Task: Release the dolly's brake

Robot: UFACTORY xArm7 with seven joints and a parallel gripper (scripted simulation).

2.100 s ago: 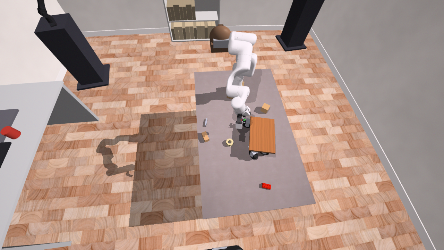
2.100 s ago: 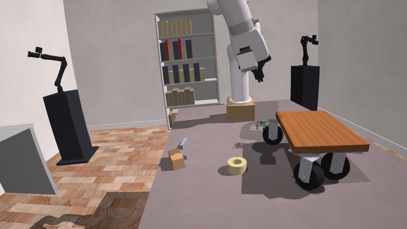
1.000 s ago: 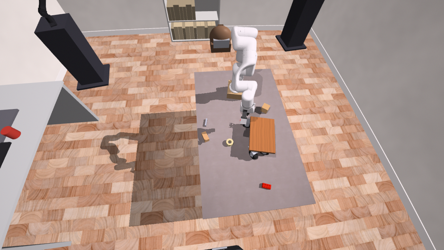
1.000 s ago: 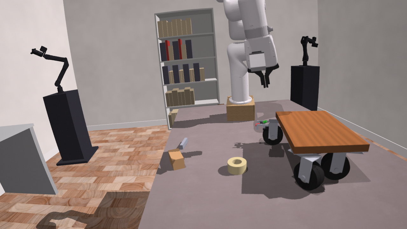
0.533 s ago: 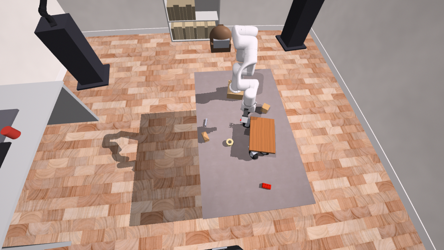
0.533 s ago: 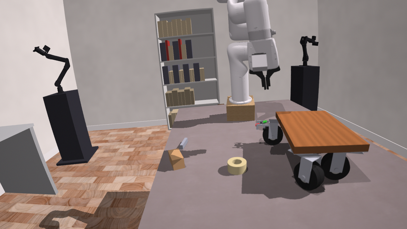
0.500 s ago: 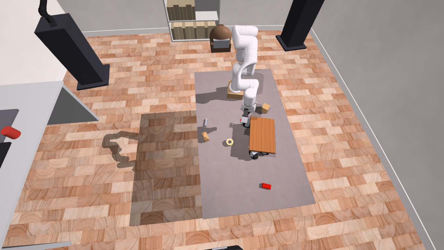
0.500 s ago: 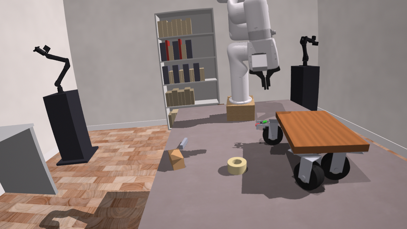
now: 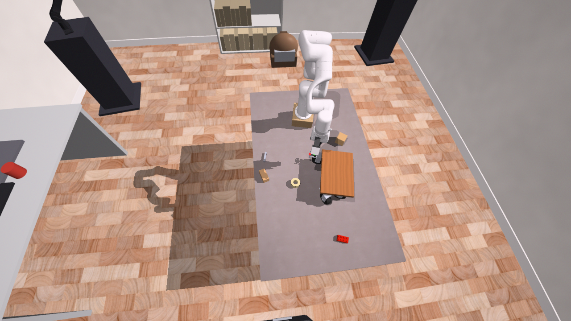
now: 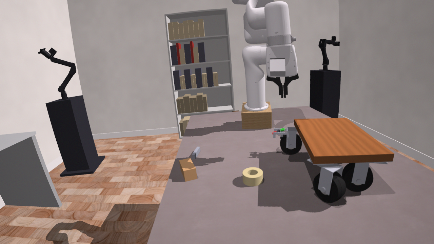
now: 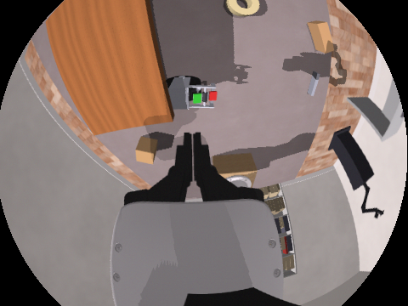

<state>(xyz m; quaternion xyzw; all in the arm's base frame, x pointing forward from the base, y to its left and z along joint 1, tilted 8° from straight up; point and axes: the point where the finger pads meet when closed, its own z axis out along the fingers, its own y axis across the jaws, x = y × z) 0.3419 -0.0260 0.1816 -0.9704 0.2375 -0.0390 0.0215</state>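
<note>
Now: the brake pedal 2 cm behind my hand, 1 cm to the right of it and 15 cm below it. From my hand the other things lie so: grey bar 11 cm behind, 31 cm to the right, 22 cm below; red brick 53 cm ahead, 1 cm to the left, 22 cm below; cream tape roll 13 cm ahead, 16 cm to the right, 22 cm below.
</note>
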